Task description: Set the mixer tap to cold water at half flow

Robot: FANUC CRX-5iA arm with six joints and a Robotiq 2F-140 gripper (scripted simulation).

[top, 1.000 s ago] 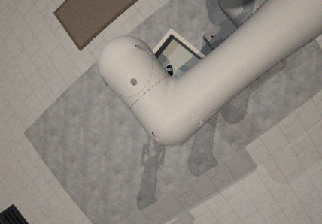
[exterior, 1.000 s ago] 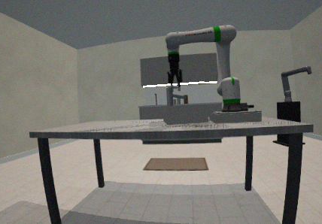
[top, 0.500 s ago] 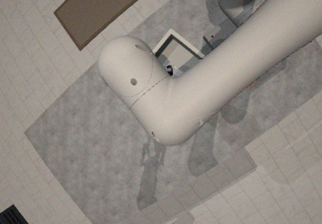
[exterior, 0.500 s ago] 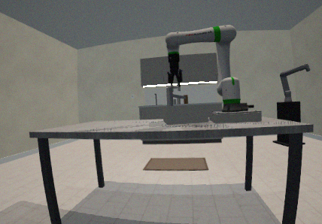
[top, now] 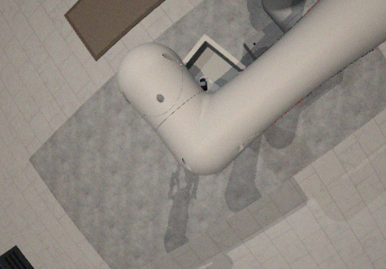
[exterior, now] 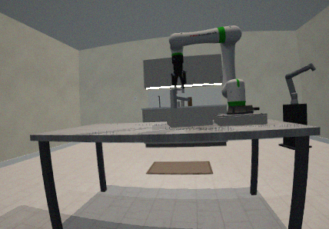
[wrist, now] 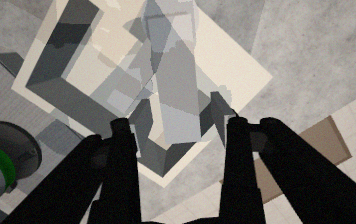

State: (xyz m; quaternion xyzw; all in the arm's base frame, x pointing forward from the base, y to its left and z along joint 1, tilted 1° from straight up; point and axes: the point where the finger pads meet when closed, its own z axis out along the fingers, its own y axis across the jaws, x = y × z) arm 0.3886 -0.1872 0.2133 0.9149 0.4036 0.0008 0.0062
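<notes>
The grey tap lever lies 2 cm ahead of my hand and 2 cm to the left of it. Round my hand: sink basin 6 cm behind, 5 cm to the left, 24 cm below; then mixer tap 3 cm ahead, 4 cm to the left, 5 cm below.
</notes>
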